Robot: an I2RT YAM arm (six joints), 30 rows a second.
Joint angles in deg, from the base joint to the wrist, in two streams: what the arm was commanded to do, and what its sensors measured. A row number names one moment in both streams.
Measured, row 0: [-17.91 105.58 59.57 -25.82 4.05 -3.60]
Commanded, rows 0 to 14: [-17.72 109.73 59.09 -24.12 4.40 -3.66]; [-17.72 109.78 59.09 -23.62 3.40 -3.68]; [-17.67 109.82 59.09 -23.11 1.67 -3.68]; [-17.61 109.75 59.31 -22.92 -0.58 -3.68]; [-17.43 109.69 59.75 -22.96 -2.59 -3.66]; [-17.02 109.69 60.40 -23.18 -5.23 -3.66]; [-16.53 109.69 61.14 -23.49 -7.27 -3.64]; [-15.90 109.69 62.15 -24.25 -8.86 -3.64]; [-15.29 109.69 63.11 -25.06 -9.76 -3.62]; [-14.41 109.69 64.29 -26.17 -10.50 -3.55]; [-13.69 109.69 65.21 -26.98 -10.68 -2.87]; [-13.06 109.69 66.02 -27.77 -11.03 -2.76]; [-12.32 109.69 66.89 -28.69 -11.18 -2.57]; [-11.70 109.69 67.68 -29.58 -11.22 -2.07]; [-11.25 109.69 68.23 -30.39 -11.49 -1.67]
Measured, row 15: [-13.23 108.97 65.41 -29.10 -7.38 -3.44]
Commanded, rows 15 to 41: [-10.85 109.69 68.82 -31.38 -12.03 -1.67]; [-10.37 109.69 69.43 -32.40 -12.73 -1.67]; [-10.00 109.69 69.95 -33.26 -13.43 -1.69]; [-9.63 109.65 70.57 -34.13 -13.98 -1.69]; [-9.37 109.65 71.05 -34.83 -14.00 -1.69]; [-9.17 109.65 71.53 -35.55 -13.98 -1.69]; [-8.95 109.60 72.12 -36.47 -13.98 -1.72]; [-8.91 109.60 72.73 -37.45 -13.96 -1.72]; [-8.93 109.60 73.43 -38.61 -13.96 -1.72]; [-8.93 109.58 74.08 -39.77 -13.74 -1.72]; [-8.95 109.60 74.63 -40.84 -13.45 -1.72]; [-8.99 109.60 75.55 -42.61 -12.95 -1.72]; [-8.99 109.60 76.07 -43.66 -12.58 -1.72]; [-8.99 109.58 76.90 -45.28 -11.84 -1.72]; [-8.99 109.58 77.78 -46.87 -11.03 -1.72]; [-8.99 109.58 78.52 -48.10 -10.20 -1.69]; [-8.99 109.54 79.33 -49.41 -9.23 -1.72]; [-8.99 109.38 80.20 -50.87 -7.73 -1.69]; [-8.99 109.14 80.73 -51.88 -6.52 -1.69]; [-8.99 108.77 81.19 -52.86 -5.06 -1.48]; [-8.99 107.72 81.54 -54.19 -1.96 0.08]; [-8.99 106.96 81.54 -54.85 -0.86 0.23]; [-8.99 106.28 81.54 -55.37 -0.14 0.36]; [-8.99 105.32 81.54 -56.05 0.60 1.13]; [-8.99 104.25 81.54 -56.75 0.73 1.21]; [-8.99 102.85 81.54 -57.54 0.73 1.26]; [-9.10 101.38 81.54 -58.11 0.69 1.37]
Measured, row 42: [-9.23 107.48 80.47 -56.71 -2.81 -0.43]
